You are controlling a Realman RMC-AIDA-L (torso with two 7-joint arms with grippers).
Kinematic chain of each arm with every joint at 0, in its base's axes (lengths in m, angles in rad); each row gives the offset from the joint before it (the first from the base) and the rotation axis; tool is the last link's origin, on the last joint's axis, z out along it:
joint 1: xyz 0 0 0.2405 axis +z
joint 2: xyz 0 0 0 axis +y
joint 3: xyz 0 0 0.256 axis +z
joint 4: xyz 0 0 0 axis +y
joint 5: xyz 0 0 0.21 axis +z
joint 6: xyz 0 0 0 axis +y
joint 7: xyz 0 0 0.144 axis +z
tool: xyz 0 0 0
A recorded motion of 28 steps. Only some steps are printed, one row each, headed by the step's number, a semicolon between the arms.
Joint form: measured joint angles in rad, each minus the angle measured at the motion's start. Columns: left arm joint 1, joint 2, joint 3, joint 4, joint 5, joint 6, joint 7; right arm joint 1, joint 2, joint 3, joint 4, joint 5, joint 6, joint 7.
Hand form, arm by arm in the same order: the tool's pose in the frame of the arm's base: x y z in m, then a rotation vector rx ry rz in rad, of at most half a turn. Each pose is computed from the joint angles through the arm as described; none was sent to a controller.
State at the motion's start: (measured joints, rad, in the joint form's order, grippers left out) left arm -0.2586 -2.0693 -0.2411 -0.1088 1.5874 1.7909 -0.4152; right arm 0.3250 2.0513 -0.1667 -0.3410 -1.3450 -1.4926 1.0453
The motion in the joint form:
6: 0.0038 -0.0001 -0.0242 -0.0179 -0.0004 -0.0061 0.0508; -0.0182 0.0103 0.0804 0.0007 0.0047 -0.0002 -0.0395
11: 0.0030 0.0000 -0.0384 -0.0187 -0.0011 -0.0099 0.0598; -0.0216 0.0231 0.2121 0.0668 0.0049 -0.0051 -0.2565
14: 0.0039 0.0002 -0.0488 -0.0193 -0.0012 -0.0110 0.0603; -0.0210 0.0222 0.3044 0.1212 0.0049 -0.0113 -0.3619
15: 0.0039 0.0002 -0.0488 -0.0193 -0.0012 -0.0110 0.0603; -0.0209 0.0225 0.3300 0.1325 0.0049 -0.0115 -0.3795
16: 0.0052 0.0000 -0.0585 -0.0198 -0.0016 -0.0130 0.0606; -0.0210 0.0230 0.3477 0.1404 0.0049 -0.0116 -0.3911
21: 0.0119 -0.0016 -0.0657 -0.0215 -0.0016 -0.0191 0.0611; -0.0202 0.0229 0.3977 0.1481 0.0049 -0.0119 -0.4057
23: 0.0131 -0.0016 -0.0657 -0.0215 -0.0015 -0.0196 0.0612; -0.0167 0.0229 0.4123 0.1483 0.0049 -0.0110 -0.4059
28: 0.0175 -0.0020 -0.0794 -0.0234 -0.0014 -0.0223 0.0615; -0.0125 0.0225 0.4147 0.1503 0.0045 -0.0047 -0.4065
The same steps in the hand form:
6: -0.3387 0.2353 0.0444 -1.2396 -0.4068 -1.0975; 0.3781 0.2753 0.1081 -1.3712 0.6929 1.1418
11: -0.3398 0.2358 0.0459 -1.2262 -0.4035 -1.0857; 0.3884 0.2636 0.1043 -1.2600 0.6018 1.0109
14: -0.3409 0.2357 0.0471 -1.2155 -0.4044 -1.0822; 0.3943 0.2574 0.1036 -1.1766 0.5732 0.9554
15: -0.3409 0.2357 0.0471 -1.2155 -0.4044 -1.0822; 0.3960 0.2557 0.1038 -1.1516 0.5721 0.9461
16: -0.3420 0.2353 0.0481 -1.2052 -0.4067 -1.0781; 0.3972 0.2545 0.1038 -1.1342 0.5722 0.9402
21: -0.3442 0.2334 0.0476 -1.1963 -0.4177 -1.0690; 0.4010 0.2510 0.1075 -1.0843 0.5700 0.9290
23: -0.3446 0.2330 0.0476 -1.1961 -0.4188 -1.0676; 0.4015 0.2513 0.1090 -1.0704 0.5695 0.9300
28: -0.3466 0.2316 0.0487 -1.1809 -0.4242 -1.0610; 0.4014 0.2530 0.1086 -1.0690 0.5741 0.9302

